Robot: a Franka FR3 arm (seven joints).
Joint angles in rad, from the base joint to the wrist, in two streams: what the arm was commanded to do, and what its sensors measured. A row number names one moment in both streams.
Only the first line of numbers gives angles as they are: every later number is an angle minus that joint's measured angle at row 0.
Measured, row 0:
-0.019, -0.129, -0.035, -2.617, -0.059, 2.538, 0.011
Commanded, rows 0 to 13:
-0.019, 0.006, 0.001, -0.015, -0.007, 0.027, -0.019
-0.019, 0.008, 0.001, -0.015, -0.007, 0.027, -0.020
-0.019, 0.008, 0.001, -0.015, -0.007, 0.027, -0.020
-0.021, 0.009, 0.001, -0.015, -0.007, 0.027, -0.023
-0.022, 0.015, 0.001, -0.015, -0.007, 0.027, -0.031
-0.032, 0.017, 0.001, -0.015, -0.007, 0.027, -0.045
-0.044, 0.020, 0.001, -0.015, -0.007, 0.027, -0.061
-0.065, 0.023, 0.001, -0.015, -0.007, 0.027, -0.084
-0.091, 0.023, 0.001, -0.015, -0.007, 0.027, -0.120
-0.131, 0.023, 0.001, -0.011, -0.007, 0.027, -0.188
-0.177, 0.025, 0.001, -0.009, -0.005, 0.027, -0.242
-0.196, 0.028, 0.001, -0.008, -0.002, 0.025, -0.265
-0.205, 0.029, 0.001, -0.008, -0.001, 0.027, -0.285
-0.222, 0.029, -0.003, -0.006, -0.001, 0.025, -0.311
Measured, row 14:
-0.155, -0.003, -0.004, 0.004, -0.006, 0.003, -0.222
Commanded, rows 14 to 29:
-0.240, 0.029, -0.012, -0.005, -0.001, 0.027, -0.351
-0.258, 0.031, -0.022, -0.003, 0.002, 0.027, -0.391
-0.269, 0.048, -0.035, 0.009, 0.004, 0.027, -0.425
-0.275, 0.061, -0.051, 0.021, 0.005, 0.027, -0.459
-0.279, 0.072, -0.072, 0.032, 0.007, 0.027, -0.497
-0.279, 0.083, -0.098, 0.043, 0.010, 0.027, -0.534
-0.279, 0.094, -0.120, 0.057, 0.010, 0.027, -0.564
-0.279, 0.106, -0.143, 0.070, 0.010, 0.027, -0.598
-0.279, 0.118, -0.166, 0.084, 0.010, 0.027, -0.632
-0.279, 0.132, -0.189, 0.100, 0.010, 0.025, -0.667
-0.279, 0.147, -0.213, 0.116, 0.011, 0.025, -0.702
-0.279, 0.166, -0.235, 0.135, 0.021, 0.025, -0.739
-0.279, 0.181, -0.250, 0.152, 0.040, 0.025, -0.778
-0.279, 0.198, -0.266, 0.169, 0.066, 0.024, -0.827
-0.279, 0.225, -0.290, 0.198, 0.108, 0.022, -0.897
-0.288, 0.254, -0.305, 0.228, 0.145, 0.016, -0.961
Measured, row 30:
-0.264, 0.126, -0.267, 0.150, 0.057, 0.004, -0.803
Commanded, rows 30 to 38:
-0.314, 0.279, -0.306, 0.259, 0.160, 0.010, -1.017
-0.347, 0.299, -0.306, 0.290, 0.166, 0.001, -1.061
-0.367, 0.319, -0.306, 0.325, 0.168, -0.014, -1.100
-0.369, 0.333, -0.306, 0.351, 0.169, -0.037, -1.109
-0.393, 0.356, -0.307, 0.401, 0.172, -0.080, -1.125
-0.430, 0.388, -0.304, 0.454, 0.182, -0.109, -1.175
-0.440, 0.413, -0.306, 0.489, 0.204, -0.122, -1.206
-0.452, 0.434, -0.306, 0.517, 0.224, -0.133, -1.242
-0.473, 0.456, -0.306, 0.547, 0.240, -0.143, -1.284
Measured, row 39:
-0.413, 0.330, -0.310, 0.421, 0.175, -0.088, -1.165
